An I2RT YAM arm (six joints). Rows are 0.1 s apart.
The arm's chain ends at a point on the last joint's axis. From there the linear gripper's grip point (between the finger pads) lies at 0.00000 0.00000 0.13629 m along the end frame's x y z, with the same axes.
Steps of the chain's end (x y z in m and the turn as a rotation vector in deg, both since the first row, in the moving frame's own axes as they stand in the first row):
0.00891, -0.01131, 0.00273, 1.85, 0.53, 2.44
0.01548, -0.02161, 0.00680, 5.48, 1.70, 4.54
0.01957, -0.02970, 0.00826, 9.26, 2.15, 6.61
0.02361, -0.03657, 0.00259, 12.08, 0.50, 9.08
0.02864, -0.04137, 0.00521, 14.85, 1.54, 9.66
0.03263, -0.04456, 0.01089, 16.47, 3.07, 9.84
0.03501, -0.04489, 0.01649, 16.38, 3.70, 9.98
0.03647, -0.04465, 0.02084, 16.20, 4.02, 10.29
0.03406, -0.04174, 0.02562, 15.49, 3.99, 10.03
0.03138, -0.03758, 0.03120, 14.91, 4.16, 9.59
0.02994, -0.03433, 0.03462, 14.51, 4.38, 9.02
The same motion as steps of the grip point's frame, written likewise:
0.01026, -0.01568, 0.00265, 1.85, 0.53, 2.44
0.02003, -0.03445, 0.00612, 5.48, 1.70, 4.54
0.02592, -0.05128, 0.00639, 9.26, 2.15, 6.61
0.02705, -0.06488, -0.00043, 12.08, 0.50, 9.08
0.03520, -0.07582, 0.00062, 14.85, 1.54, 9.66
0.04313, -0.08237, 0.00512, 16.47, 3.07, 9.84
0.04700, -0.08234, 0.01069, 16.38, 3.70, 9.98
0.04927, -0.08159, 0.01511, 16.20, 4.02, 10.29
0.04658, -0.07710, 0.02036, 15.49, 3.99, 10.03
0.04405, -0.07163, 0.02627, 14.91, 4.16, 9.59
0.04289, -0.06749, 0.02989, 14.51, 4.38, 9.02

